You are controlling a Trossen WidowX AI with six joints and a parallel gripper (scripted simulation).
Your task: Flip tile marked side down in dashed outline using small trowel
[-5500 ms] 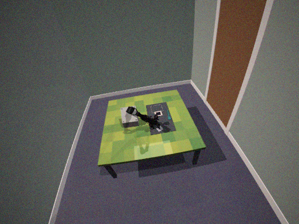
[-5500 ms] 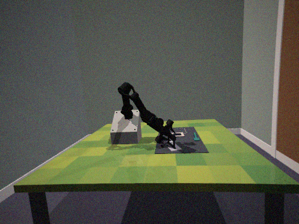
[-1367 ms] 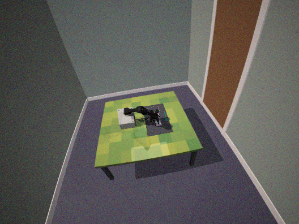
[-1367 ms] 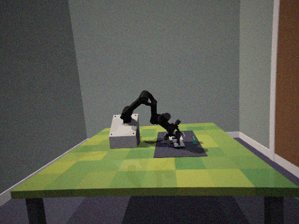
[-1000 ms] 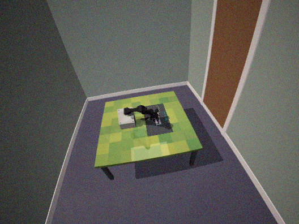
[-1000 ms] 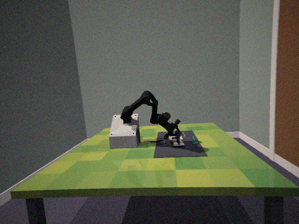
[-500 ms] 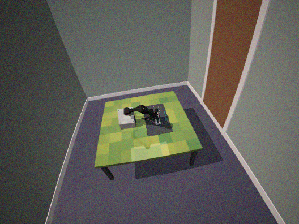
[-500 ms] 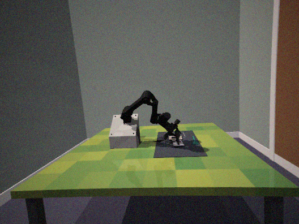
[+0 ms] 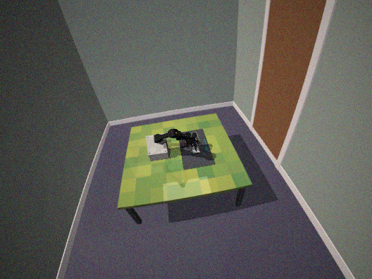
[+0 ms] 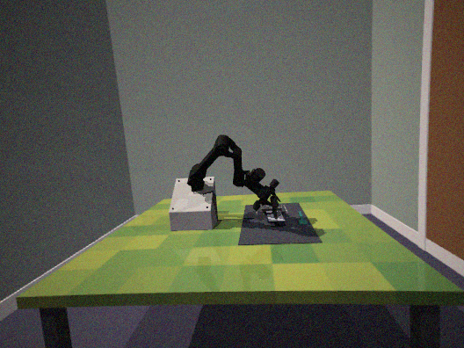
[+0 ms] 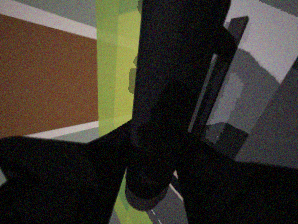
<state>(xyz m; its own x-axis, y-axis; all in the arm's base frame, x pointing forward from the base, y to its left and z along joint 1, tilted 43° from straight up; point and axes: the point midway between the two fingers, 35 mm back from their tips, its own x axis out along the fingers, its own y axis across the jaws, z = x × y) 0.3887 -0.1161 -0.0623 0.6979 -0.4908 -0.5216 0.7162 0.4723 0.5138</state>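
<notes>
My gripper tip is now 110 mm to the right of the cream tile, 60 mm above it and 30 mm past it. From my gripper tip the other things lie so: dark mat (100 mm below, 20 mm to the left, 20 mm behind); teal trowel (110 mm ahead, 80 mm below, 10 mm to the right).
</notes>
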